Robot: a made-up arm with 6 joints.
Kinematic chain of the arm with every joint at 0, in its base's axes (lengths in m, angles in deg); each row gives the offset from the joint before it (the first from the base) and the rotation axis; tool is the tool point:
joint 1: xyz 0 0 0.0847 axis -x
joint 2: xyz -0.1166 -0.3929 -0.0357 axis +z
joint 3: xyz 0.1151 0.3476 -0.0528 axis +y
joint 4: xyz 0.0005 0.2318 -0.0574 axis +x
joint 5: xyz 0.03 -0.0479 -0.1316 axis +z
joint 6: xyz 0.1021 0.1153 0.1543 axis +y
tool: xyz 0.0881 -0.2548 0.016
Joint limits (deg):
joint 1: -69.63..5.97
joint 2: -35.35..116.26
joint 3: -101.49..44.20
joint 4: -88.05..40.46
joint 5: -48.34..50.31
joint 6: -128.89..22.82
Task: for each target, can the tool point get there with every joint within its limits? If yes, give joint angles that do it. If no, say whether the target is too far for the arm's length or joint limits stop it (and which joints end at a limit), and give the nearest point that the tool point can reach.
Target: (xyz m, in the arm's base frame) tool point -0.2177 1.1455 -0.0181
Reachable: no: joint limits stop it (at a limit: joint 3, joint 4, joint 5) | nearest point -0.1744 0.4291 0.0462 | short by 0.721 m
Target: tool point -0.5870 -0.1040 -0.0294
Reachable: yes | joints -0.77 100.07 -15.08 19.63 5.83 7.73
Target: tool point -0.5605 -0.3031 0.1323
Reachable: yes | joints -2.97 98.96 -44.09 -8.18 8.42 -88.56
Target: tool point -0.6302 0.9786 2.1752
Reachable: no: too far | nearest point -0.2596 0.2266 0.3816 | short by 1.980 m
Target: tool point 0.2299 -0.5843 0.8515
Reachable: no: joint limits stop it (at a limit: joint 1, joint 4, joint 5) | nearest point 0.1193 -0.0800 0.3550 | short by 0.716 m
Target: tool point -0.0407 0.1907 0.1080
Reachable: yes | joints -50.85 24.00 32.37 -1.24 31.60 -97.03
